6 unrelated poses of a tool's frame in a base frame.
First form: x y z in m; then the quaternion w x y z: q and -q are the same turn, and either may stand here.
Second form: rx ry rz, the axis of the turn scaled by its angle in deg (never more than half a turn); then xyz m. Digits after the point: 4 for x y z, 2 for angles.
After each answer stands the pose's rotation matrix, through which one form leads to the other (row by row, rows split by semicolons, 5 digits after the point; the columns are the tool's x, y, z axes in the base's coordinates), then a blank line. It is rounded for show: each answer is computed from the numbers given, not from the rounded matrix.
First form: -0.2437, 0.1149, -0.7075, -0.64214, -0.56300, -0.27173, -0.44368
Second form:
73.51, 35.48, 57.93, -0.2437, 0.1149, -0.7075
0.45862 -0.26384 0.84856; 0.87578 -0.02764 -0.48193; 0.15061 0.96417 0.21839

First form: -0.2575, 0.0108, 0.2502, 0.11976, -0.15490, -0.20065, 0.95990
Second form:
-25.94, -33.60, 160.73, -0.2575, 0.0108, 0.2502
-0.92333 -0.16775 -0.34544; 0.29208 -0.89079 -0.34810; -0.24932 -0.42231 0.87149

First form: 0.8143, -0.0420, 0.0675, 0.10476, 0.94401, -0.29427, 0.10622
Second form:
159.45, -49.70, 17.94, 0.8143, -0.0420, 0.0675
0.80425 -0.57784 0.13889; -0.53333 -0.80486 -0.26030; 0.26220 0.13527 -0.95549

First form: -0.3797, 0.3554, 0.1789, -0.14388, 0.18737, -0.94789, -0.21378
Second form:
-30.95, 156.57, 35.31, -0.3797, 0.3554, 0.1789
-0.88838 -0.41673 0.19265; -0.29369 0.83838 0.45919; -0.35287 0.35136 -0.86719

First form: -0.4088, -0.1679, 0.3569, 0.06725, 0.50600, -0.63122, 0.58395
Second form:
87.38, -109.00, 100.84, -0.4088, -0.1679, 0.3569
-0.47888 -0.71734 0.50606; -0.56026 -0.19407 -0.80526; 0.67586 -0.66915 -0.30896

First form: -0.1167, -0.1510, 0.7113, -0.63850, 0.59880, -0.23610, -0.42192
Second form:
-78.30, 30.87, 55.17, -0.1167, -0.1510, 0.7113
0.53248 -0.82154 -0.20379; 0.25604 -0.07315 0.96389; -0.80679 -0.56544 0.17139

